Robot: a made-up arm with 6 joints.
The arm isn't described. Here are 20 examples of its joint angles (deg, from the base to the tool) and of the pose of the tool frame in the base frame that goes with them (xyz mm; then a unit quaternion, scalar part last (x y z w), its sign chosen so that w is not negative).
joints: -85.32 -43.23 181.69 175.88 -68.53 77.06
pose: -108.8 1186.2 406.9 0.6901 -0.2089 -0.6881 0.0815
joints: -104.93 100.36 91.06 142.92 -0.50 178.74
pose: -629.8 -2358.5 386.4 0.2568 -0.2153 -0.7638 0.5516
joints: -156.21 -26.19 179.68 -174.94 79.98 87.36
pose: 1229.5 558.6 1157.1 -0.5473 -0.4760 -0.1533 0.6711
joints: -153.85 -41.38 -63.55 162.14 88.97 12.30
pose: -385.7 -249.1 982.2 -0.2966 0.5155 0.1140 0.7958
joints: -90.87 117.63 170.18 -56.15 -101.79 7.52
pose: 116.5 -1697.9 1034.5 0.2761 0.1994 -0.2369 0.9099
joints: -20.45 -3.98 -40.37 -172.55 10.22 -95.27
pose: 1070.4 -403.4 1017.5 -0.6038 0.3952 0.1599 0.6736
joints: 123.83 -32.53 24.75 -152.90 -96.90 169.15
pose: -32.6 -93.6 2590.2 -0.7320 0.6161 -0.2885 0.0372
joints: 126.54 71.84 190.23 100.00 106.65 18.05
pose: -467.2 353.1 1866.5 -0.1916 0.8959 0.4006 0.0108
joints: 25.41 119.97 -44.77 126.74 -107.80 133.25
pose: 146.4 -78.3 -336.8 -0.0449 0.2648 -0.2555 0.9288
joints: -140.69 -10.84 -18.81 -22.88 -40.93 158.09
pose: -874.8 -773.8 1524.6 -0.2619 0.7983 -0.1980 0.5050
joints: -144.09 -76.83 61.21 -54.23 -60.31 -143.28
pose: 1500.1 934.0 1671.6 0.4346 -0.5265 -0.0662 0.7277
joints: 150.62 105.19 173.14 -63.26 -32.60 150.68
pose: -1390.9 686.5 1570.3 0.2632 -0.7927 0.4747 0.2775
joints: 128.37 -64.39 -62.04 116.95 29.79 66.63
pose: -340.7 305.4 1240.2 0.2127 0.9724 -0.0075 0.0957
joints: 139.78 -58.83 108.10 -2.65 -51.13 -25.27
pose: 1456.4 -1239.9 1495.3 -0.8089 0.1803 -0.5594 0.0152
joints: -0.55 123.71 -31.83 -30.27 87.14 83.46
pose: 115.7 -89.2 -612.3 -0.6301 0.5564 0.1923 0.5064
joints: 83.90 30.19 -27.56 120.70 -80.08 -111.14
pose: 300.5 1417.2 719.7 -0.3310 -0.1333 0.1835 0.9160
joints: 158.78 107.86 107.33 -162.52 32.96 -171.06
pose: -2206.3 887.3 357.7 -0.3227 -0.1626 0.9126 0.1914
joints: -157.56 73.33 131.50 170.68 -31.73 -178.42
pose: -1506.2 -605.9 2127.7 -0.6774 -0.2051 -0.6912 0.1462
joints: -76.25 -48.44 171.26 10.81 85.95 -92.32
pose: -277.5 1271.7 426.2 0.7557 -0.1133 -0.5730 0.2962
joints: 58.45 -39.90 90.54 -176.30 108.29 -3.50
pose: -596.3 -991.7 2286.4 -0.8661 -0.4590 -0.1459 0.1341
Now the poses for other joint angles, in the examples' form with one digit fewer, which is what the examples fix.
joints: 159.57 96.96 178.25 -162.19 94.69 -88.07
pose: -1286 536 1598 -0.314 -0.664 0.663 0.145
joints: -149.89 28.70 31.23 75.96 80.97 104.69
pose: -1438 -1028 1783 0.804 -0.568 0.029 0.176
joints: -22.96 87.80 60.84 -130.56 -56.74 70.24
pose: 2200 -811 351 0.547 -0.015 0.193 0.815
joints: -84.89 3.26 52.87 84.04 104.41 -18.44
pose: 238 -767 2589 -0.862 -0.113 0.134 0.475
